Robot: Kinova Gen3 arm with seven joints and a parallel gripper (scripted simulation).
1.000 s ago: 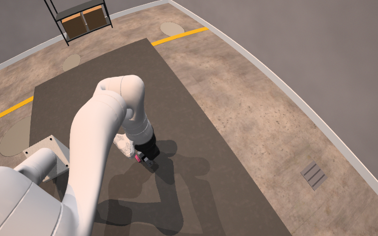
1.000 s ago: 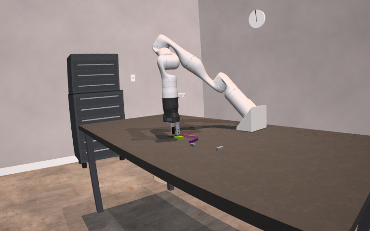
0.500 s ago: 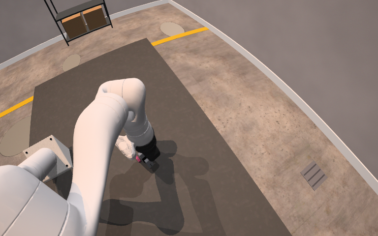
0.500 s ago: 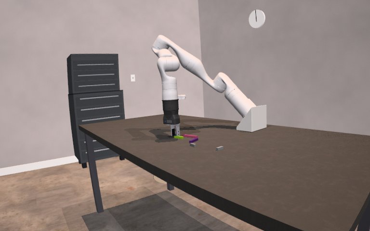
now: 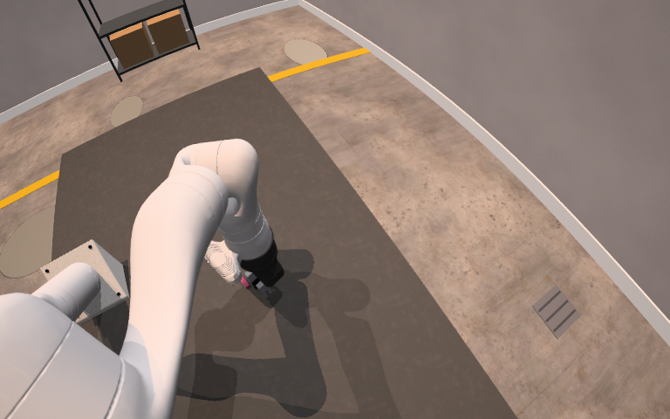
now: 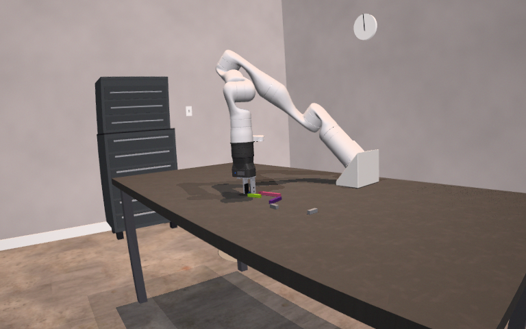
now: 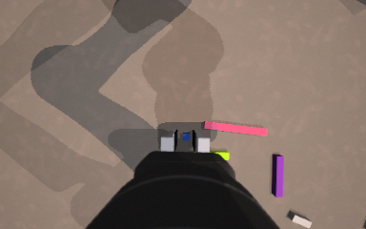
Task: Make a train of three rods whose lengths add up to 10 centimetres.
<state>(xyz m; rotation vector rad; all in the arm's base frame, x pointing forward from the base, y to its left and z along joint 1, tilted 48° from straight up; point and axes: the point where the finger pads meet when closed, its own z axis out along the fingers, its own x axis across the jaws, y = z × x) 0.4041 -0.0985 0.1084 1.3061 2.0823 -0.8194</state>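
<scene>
The blue rod is 20 mm below my hand. The rest, counted from my hand: lime rod: 40 mm to the left, 20 mm below, 10 mm ahead; then purple rod: 150 mm to the left, 20 mm below; then pink rod: 60 mm to the left, 40 mm behind, 20 mm below.
</scene>
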